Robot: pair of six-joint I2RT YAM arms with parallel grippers.
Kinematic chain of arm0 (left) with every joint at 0, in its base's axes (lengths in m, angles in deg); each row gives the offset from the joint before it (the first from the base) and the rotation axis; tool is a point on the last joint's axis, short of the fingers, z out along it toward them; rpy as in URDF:
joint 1: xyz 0 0 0.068 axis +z
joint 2: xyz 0.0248 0.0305 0.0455 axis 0.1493 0.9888 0
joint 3: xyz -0.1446 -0.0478 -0.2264 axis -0.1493 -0.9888 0
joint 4: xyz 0.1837 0.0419 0.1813 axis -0.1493 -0.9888 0
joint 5: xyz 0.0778 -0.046 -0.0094 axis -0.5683 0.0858 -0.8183
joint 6: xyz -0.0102 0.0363 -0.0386 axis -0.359 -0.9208 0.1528
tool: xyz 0 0 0 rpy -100.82 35.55 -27.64
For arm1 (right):
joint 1: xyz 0 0 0.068 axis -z
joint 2: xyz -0.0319 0.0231 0.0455 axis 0.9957 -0.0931 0
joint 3: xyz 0.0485 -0.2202 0.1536 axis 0.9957 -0.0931 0
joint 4: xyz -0.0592 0.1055 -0.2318 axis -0.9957 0.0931 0
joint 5: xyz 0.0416 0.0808 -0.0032 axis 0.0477 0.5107 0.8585
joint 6: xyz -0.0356 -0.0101 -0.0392 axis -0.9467 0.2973 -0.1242
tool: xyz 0 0 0 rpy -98.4 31.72 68.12
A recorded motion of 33 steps. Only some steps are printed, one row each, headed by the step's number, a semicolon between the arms.
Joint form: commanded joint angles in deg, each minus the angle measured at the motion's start. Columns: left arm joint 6, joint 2, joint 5, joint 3, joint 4, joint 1; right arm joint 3, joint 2, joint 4, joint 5, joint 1, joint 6.
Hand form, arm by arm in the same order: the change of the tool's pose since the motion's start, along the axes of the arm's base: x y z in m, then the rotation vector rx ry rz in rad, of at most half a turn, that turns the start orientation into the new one. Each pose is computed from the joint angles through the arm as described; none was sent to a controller.
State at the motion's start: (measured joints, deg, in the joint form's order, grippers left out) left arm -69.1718 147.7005 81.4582 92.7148 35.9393 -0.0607; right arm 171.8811 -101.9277 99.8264 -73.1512 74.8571 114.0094
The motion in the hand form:
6: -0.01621 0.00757 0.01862 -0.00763 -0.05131 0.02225; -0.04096 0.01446 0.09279 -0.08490 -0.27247 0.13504
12: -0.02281 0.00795 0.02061 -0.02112 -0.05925 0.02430; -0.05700 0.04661 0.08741 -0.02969 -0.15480 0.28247
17: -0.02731 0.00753 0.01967 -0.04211 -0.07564 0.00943; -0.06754 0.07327 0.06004 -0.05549 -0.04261 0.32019
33: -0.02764 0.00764 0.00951 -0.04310 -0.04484 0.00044; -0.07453 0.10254 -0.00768 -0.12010 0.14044 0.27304
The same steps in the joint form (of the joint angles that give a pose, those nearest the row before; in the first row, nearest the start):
6: 0.30 -5.19 -0.21 -1.35 -0.84 0.91; -8.71 15.72 -7.20 -3.31 -2.76 -8.62
12: 0.86 -6.87 0.24 -2.53 -0.71 0.87; -6.75 14.88 0.56 2.20 -6.56 -10.09
17: 0.88 -8.15 1.56 -4.15 0.75 0.82; -8.94 13.29 3.32 0.90 -10.11 -9.00
33: 0.56 -7.45 2.19 -5.40 0.92 0.91; -13.00 7.55 4.29 -3.17 -14.00 -3.29

